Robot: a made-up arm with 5 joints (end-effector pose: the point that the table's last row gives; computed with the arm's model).
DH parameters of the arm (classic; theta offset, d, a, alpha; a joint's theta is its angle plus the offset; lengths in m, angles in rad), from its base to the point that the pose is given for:
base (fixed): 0 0.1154 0 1.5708
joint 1: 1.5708 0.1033 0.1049 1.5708
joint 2: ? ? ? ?
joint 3: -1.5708 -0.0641 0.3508 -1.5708
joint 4: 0 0.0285 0.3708 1.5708
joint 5: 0 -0.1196 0.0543 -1.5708
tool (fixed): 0 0.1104 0 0
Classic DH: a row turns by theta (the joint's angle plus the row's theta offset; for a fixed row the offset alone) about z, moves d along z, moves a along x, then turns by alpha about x.
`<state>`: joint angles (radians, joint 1 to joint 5).
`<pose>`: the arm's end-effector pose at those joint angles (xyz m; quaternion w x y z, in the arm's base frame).
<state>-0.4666 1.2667 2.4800 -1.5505 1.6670</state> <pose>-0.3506 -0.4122 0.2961 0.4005 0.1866 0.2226 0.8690</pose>
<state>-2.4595 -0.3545 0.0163 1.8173 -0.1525</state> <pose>-0.0568 0.3864 -0.0527 0.0286 0.6640 0.6181 0.4199</pose>
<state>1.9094 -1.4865 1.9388 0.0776 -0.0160</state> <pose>0.1754 0.6075 -0.2254 0.2496 0.7029 0.6660 0.0056</pose>
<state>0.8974 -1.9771 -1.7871 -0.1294 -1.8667</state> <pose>-0.3576 -0.8527 0.1372 0.0836 0.5567 0.4891 -0.6663</pose>
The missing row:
joint 2: 0 0.025 0.029 -1.5708
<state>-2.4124 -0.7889 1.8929 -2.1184 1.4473</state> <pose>0.4393 -0.0532 -0.1283 0.7359 -0.4885 -0.2496 -0.3968</pose>
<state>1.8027 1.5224 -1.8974 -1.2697 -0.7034</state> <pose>0.2993 0.4507 0.0867 0.9452 -0.1990 0.2561 0.0388</pose>
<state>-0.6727 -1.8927 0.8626 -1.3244 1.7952</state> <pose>0.3165 0.3873 -0.0093 0.1874 -0.1982 -0.8807 0.3872</pose>
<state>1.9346 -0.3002 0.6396 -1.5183 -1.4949</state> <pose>-0.6442 -0.4068 0.3335 0.6256 0.5897 -0.4710 0.1976</pose>
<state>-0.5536 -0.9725 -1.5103 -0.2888 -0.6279</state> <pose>-0.0650 -0.7479 -0.2976 0.1841 -0.4084 0.7865 -0.4251</pose>
